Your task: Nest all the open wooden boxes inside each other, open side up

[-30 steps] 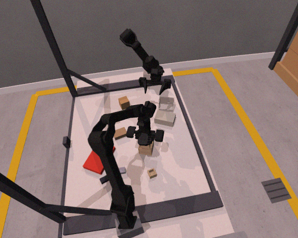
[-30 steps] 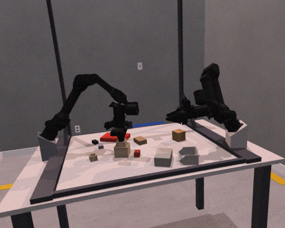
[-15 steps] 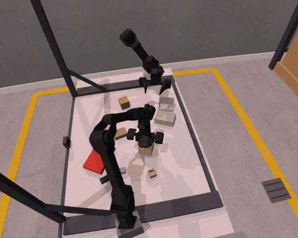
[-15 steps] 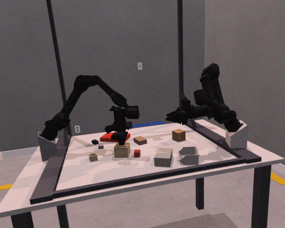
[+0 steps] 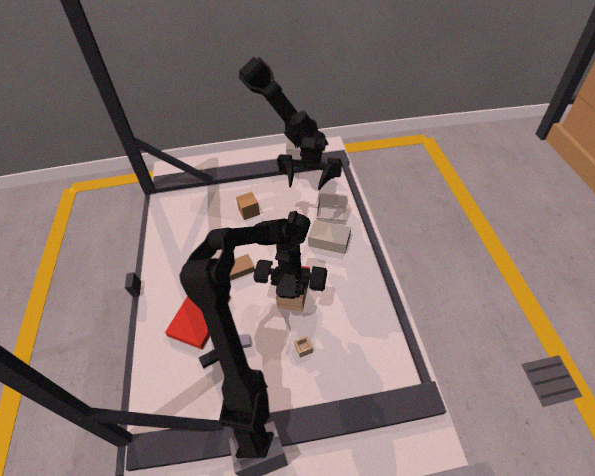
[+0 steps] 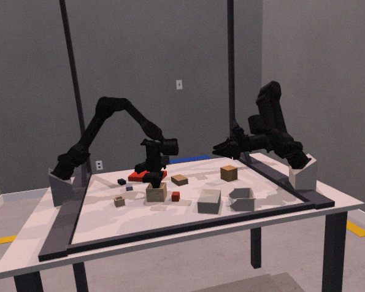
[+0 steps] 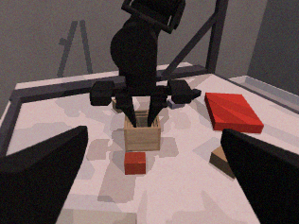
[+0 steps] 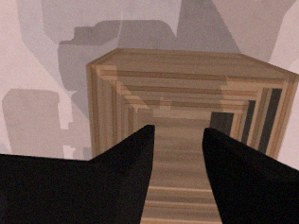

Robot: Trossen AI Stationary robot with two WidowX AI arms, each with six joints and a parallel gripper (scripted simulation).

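Right now my right hand is 8 cm to the right of the red cube, 6 cm above it and 2 cm short of it. Also, from my right hand: grey closed block: 22 cm to the left, 10 cm ahead, 5 cm below; then red slab: 25 cm behind, 8 cm to the right, 6 cm below; then flat brown block: 17 cm behind, 9 cm to the left, 6 cm below.
Now: the grey closed block 190 mm below my left hand, 70 mm ahead of it and 60 mm to the right of it. From my left hand the other things lie so: red cube: 190 mm to the right, 190 mm below; grey open box: 180 mm below, 80 mm ahead, 60 mm to the left; brown cube: 210 mm behind, 180 mm below, 50 mm to the left.
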